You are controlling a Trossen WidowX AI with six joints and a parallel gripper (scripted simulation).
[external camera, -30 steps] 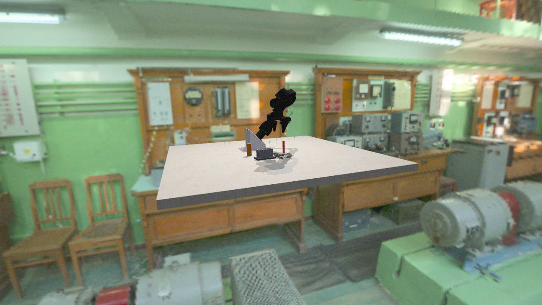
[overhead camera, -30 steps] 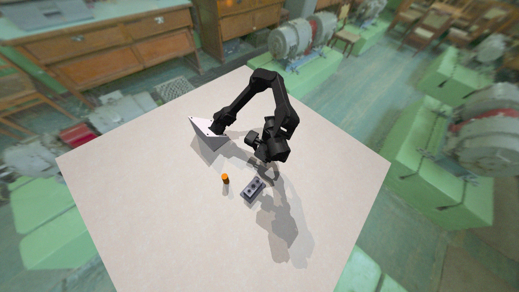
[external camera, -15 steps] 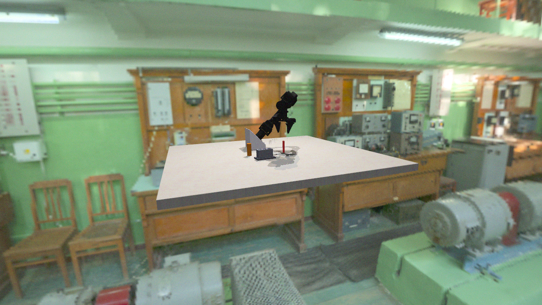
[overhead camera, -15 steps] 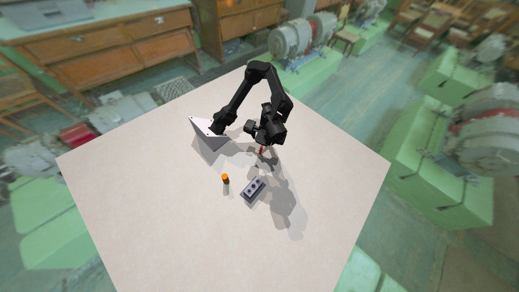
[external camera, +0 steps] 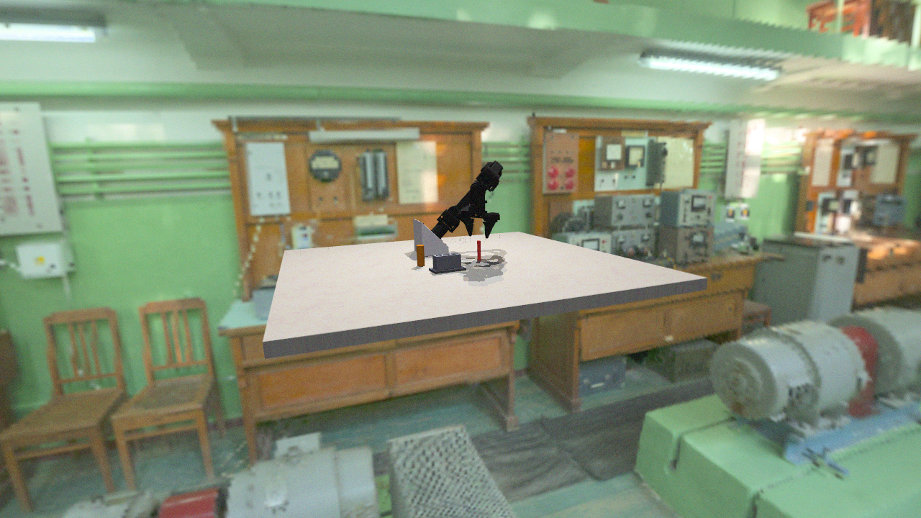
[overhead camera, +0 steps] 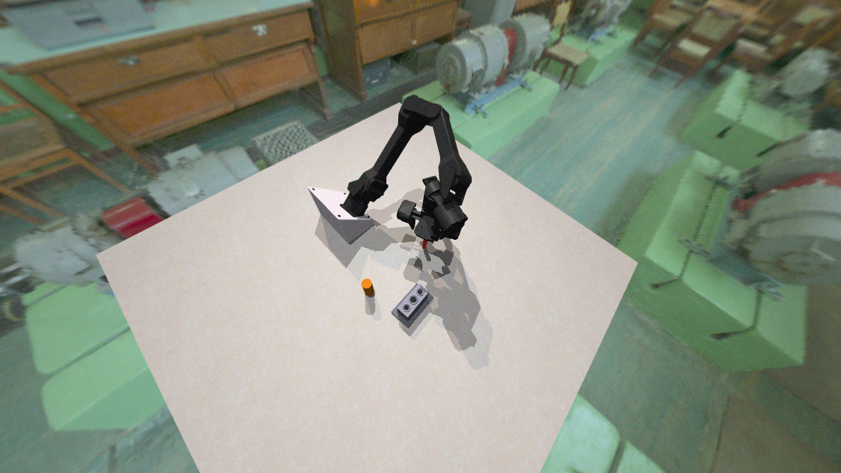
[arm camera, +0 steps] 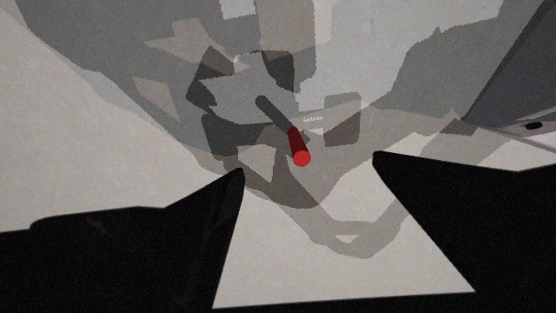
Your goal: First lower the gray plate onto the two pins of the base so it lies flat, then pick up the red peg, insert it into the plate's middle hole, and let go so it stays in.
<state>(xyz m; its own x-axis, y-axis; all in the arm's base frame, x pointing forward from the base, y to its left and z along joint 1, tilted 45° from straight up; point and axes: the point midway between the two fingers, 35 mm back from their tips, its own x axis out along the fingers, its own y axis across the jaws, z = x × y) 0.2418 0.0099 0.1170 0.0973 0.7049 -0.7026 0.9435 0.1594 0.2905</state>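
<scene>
My gripper tip is 5 cm above the red peg. The rest, counted from my gripper tip: dark base: 18 cm to the right, 10 cm ahead, 9 cm below; orange peg: 24 cm to the right, 5 cm below, 3 cm behind; gray plate: 18 cm to the right, 10 cm ahead, 5 cm below.
</scene>
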